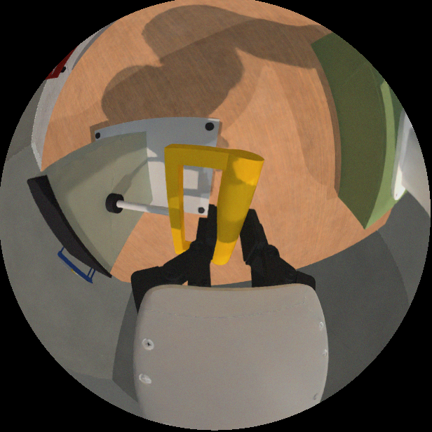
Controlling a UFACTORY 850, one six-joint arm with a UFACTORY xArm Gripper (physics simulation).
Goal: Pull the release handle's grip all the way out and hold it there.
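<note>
The release handle's yellow grip (237,200) is a looped handle with a thick round bar on its right side. My gripper (228,218) is shut on that thick bar, one black finger inside the loop and one outside. A pale rod (142,206) runs from the grip's left side to a black collar (115,203) on the face of a grey-green housing (95,185). A good length of the rod shows between collar and grip. Part of the rod's end is hidden behind the grip.
The housing stands on a grey base plate (175,131) with dark bolts, on a wooden table (280,125). A green block (357,130) stands at the right, with a white object beyond it. A blue handle (75,266) shows at the lower left, and a red part (59,66) at the upper left.
</note>
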